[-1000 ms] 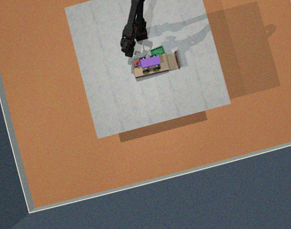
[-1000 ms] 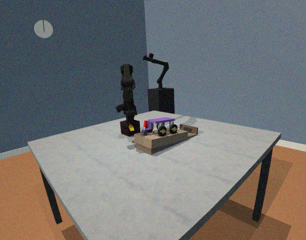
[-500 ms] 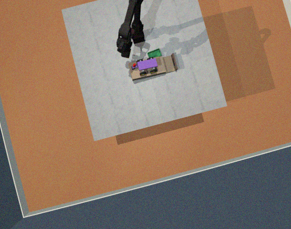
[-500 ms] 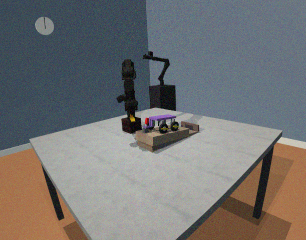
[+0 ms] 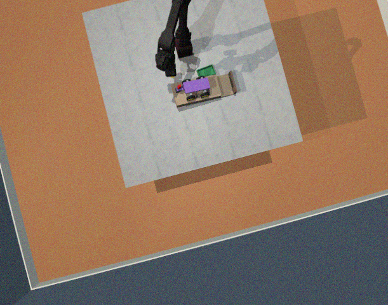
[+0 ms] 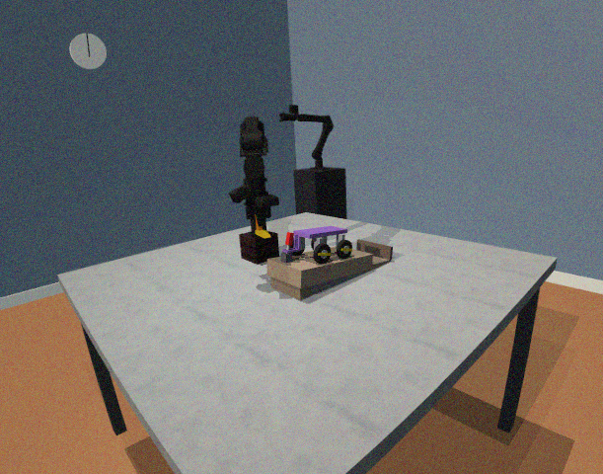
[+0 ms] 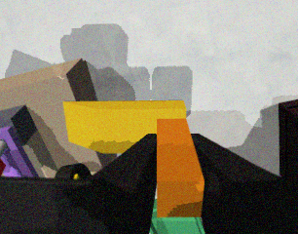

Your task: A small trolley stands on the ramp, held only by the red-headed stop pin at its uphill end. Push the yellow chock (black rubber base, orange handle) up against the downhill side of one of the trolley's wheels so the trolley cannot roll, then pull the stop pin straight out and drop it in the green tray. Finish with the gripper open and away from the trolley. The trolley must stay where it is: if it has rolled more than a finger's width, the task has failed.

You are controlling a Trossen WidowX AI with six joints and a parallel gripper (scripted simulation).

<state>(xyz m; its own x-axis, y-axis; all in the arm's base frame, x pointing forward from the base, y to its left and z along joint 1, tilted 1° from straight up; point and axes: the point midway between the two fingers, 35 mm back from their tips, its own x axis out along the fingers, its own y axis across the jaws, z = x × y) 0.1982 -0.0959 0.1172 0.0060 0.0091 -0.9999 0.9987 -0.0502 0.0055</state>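
The yellow chock lies 20 mm ahead of my gripper tip and 10 mm below it. The rest, counted from my gripper tip: purple trolley 130 mm ahead, 140 mm to the left, 60 mm below; then raised brown end wall 90 mm ahead, 400 mm to the left, 140 mm below; then red-headed stop pin 120 mm ahead, 30 mm to the left, 40 mm below.
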